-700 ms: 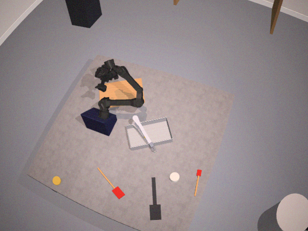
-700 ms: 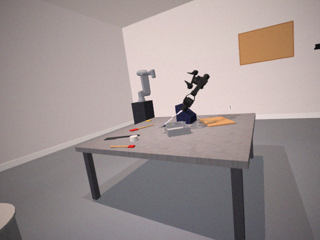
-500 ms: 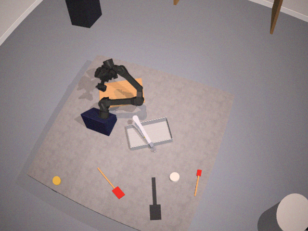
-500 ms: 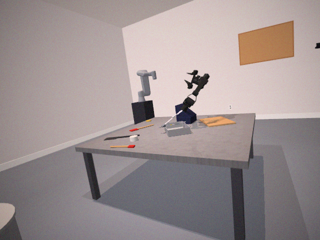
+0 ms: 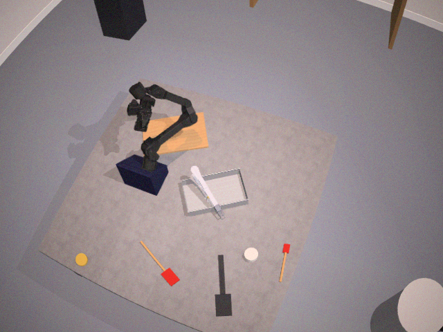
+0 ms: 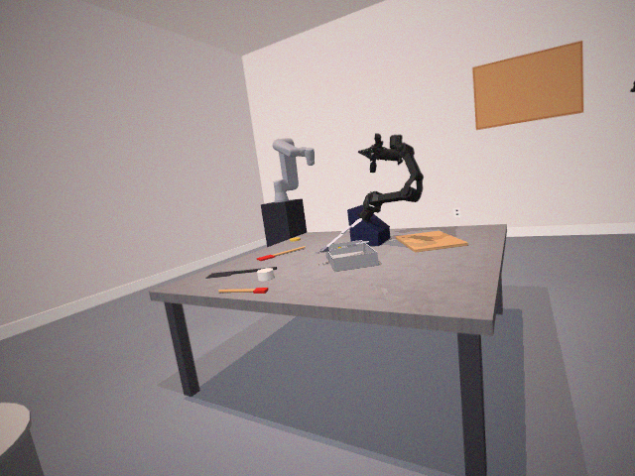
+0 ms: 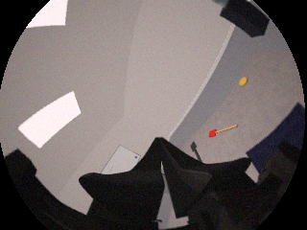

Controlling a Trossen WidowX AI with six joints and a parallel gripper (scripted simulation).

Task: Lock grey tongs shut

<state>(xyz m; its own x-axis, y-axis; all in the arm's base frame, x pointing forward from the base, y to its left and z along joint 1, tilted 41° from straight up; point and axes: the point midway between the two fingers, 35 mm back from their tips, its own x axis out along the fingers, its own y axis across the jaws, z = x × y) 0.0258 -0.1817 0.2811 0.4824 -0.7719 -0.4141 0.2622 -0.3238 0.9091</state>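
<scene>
My gripper tip is 30 cm short of the grey roasting tin, 4 cm to the right of it and 45 cm above it. Also, from my gripper tip: wooden board 7 cm behind, 29 cm to the left, 47 cm below; then white disc 59 cm ahead, 20 cm to the right, 46 cm below; then red spatula 22 cm ahead, 43 cm to the right, 48 cm below.
</scene>
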